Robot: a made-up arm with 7 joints.
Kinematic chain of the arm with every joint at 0, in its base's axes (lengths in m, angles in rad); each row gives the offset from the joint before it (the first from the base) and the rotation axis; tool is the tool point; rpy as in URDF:
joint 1: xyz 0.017 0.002 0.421 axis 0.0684 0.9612 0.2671
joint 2: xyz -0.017 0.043 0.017 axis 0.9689 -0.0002 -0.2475
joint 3: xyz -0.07 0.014 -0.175 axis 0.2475 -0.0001 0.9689
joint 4: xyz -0.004 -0.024 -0.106 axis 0.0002 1 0
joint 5: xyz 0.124 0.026 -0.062 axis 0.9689 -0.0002 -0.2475
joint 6: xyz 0.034 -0.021 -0.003 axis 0.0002 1 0
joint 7: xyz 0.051 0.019 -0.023 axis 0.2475 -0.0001 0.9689
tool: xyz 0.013 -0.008 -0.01 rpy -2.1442 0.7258 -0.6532
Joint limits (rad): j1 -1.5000..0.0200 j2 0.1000..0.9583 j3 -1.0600..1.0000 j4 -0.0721..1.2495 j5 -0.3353..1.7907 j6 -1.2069..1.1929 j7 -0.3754..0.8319
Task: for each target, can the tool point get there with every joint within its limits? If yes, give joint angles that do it. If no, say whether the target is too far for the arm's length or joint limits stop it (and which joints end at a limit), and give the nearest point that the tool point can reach.
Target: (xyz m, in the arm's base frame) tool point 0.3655 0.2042 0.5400
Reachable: yes | joints -1.3617 0.6008 0.4541 0.0363 0.9961 -0.4666 0.0658
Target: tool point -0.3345 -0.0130 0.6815
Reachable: no: joint limits stop it (at a limit: joint 1, joint 2, joint 4, joint 6) | nearest point 0.1277 0.3110 0.5793 | short by 0.574 m
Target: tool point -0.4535 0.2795 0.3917
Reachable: no: joint limits stop it (at a limit: joint 1, joint 3, joint 4, joint 6) | nearest point -0.1383 0.4424 0.1879 | short by 0.409 m
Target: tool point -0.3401 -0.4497 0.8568
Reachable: no: too far | nearest point 0.2406 -0.1711 0.4209 | short by 0.778 m
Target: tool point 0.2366 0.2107 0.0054
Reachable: yes | joints -0.5217 0.5680 -0.7423 0.8269 1.0358 0.0232 0.4118
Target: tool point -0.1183 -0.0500 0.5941
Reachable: no: joint limits stop it (at a limit: joint 1, joint 2, joint 4, joint 6) | nearest point 0.2617 -0.1301 0.4660 | short by 0.409 m
